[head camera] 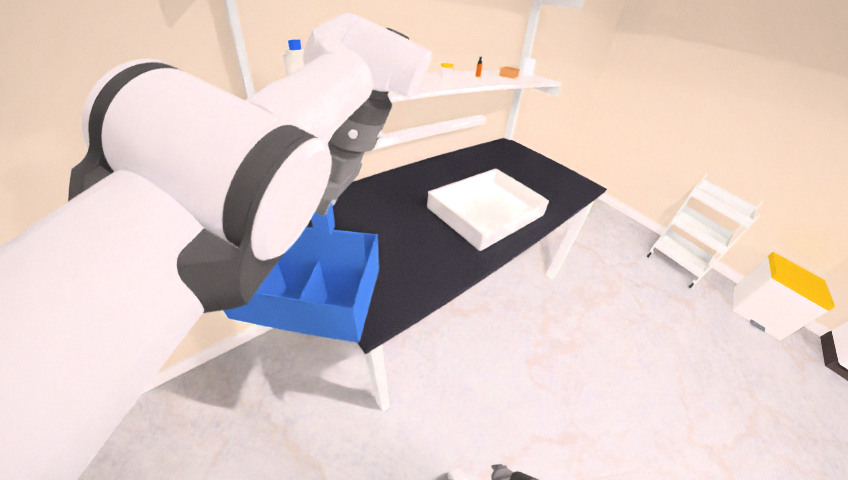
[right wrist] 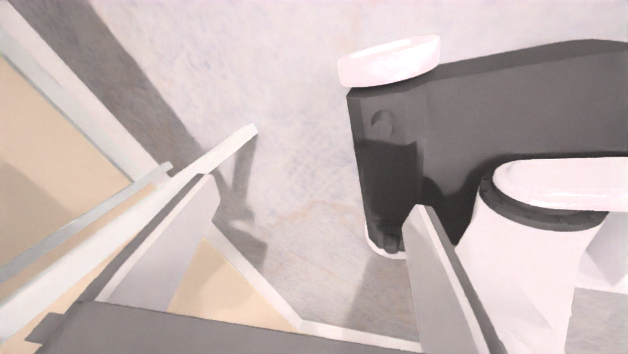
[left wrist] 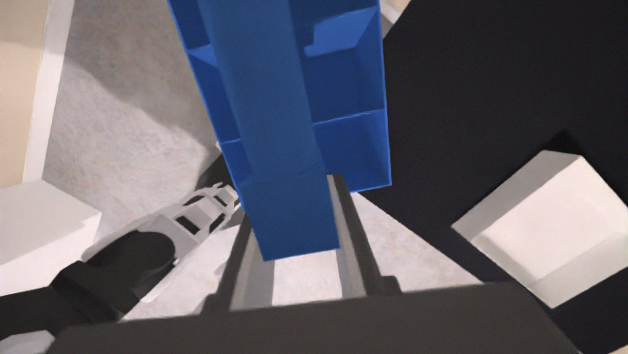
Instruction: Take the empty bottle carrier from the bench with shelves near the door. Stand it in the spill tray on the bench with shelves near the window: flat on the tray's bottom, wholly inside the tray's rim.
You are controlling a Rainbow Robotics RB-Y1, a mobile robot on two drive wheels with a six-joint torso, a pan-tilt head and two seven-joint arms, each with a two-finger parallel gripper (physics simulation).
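Places are measured from the robot's base along level axes (x back, y right, z up), in millimetres.
Where they show: left gripper, fingertip midpoint: point(head camera: 324, 207) point(left wrist: 301, 189); right gripper, fingertip midpoint: point(right wrist: 311, 201).
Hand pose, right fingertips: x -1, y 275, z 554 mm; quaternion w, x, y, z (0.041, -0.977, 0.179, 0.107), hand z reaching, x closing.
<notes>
After its pixels a point has its place.
The blue bottle carrier point(head camera: 321, 312) @(y 14, x -405, z 1023 mm) point(left wrist: 350, 90) @(y 42, x -608, z 929 mm) is empty and hangs upright from my left gripper point(head camera: 324, 209) @(y 66, x -506, z 1170 mm) point(left wrist: 301, 189) @(y 66, x -506, z 1170 mm), which is shut on its handle. In the head view it is at the left end of the black bench top, its right side overlapping the bench's near left corner; the gap below it is hidden. The white spill tray point(head camera: 455, 223) @(y 540, x -773, z 795 mm) point(left wrist: 515, 200) @(y 537, x -791, z 826 mm) lies empty on the black bench top, to the right of the carrier. My right gripper point(right wrist: 311, 201) @(y 275, x -1, z 554 mm) is open, with nothing between its fingers, low beside the robot's base.
The bench point(head camera: 416, 297) @(y 276, x -543, z 763 mm) point(left wrist: 480, 90) @(y 257, x -884, z 763 mm) has a wall shelf point(head camera: 476, 82) @(y 801, x -1135, z 1220 mm) above it with small bottles and boxes. A white step stool point(head camera: 702, 220) @(y 2913, x -437, z 424 mm) and a white bin with a yellow lid point(head camera: 800, 279) @(y 2978, x 356, z 451 mm) stand on the floor to the right. A bench leg point(head camera: 377, 380) @(y 105, x -474, z 427 mm) stands below the near corner.
</notes>
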